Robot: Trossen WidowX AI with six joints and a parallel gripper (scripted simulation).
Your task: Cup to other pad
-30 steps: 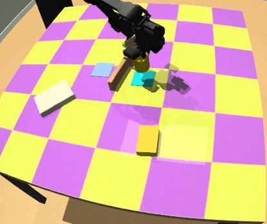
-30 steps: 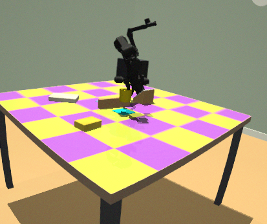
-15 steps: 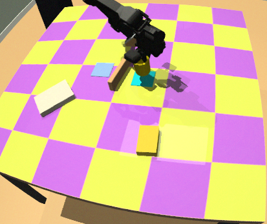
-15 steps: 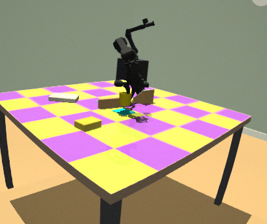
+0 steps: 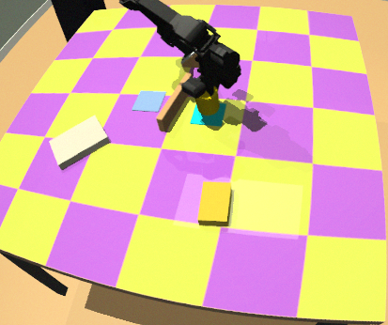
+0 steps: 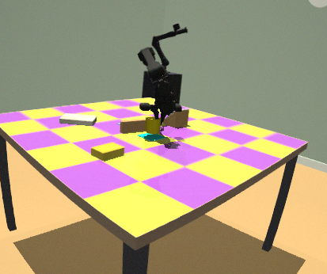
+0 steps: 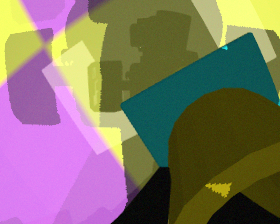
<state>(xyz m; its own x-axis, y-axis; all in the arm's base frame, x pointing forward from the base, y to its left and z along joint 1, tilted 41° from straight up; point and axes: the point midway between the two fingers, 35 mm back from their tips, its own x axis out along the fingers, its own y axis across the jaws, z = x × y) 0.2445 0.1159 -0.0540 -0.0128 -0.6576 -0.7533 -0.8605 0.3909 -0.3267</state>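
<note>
My gripper tip is now 3 cm short of the cyan pad, 2 cm to the left of it and 6 cm above it. Also, from my gripper tip: white block (19 cm ahead, 40 cm to the right, 4 cm below); then long tan bar (1 cm ahead, 12 cm to the right, 4 cm below); then yellow cup (2 cm ahead, 2 cm to the right).
</note>
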